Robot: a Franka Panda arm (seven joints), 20 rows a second.
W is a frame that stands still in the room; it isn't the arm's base.
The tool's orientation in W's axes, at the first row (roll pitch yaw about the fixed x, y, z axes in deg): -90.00 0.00 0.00
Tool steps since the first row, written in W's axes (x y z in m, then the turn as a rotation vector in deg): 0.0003 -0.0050 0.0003 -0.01 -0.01 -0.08; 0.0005 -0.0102 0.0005 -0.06 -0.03 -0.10; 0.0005 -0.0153 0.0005 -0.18 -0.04 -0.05; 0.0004 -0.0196 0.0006 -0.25 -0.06 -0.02; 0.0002 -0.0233 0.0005 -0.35 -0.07 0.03; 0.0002 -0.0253 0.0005 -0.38 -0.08 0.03; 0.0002 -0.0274 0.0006 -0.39 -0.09 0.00; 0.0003 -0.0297 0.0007 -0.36 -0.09 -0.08
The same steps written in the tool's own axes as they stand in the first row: 0.0003 -0.0003 -0.0050 -0.01 0.08 -0.01; 0.0005 -0.0005 -0.0102 -0.06 0.10 -0.03; 0.0005 -0.0005 -0.0153 -0.18 0.05 -0.04; 0.0004 -0.0006 -0.0196 -0.25 0.02 -0.06; 0.0002 -0.0005 -0.0233 -0.35 -0.03 -0.07; 0.0002 -0.0005 -0.0253 -0.38 -0.03 -0.08; 0.0002 -0.0006 -0.0274 -0.39 0.00 -0.09; 0.0003 -0.0007 -0.0297 -0.36 0.08 -0.09
